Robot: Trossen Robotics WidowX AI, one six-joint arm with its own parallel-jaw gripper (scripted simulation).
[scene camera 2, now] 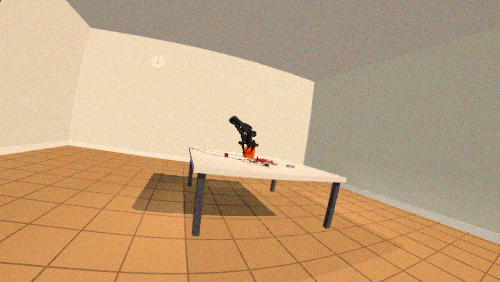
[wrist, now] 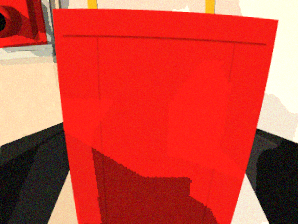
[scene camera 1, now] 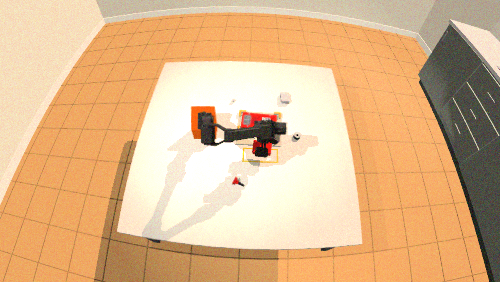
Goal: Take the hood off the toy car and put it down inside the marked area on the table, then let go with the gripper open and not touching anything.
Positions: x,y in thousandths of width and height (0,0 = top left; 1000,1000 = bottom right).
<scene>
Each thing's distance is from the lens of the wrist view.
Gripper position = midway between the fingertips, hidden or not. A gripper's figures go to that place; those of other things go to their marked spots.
gripper (wrist: 532,596): 10 cm
red hood (wrist: 539,498): 8 cm
</scene>
